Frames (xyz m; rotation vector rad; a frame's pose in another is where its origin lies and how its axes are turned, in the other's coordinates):
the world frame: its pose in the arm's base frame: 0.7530 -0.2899 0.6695 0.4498 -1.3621 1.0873
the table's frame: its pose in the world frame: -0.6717 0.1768 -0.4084 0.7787 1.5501 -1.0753
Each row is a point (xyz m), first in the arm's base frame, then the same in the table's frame.
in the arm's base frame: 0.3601 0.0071 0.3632
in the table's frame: -0.4614 0.5646 -0.1564
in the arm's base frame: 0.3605 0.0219 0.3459
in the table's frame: -0.4439 0.5636 -0.1710
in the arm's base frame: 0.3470 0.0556 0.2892
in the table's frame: -0.4057 0.5547 -0.2257
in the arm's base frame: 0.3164 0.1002 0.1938
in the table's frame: -0.3544 0.5337 -0.3203
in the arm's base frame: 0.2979 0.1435 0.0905
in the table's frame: -0.2931 0.5030 -0.4108
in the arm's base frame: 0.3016 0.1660 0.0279
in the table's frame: -0.2494 0.4770 -0.4538
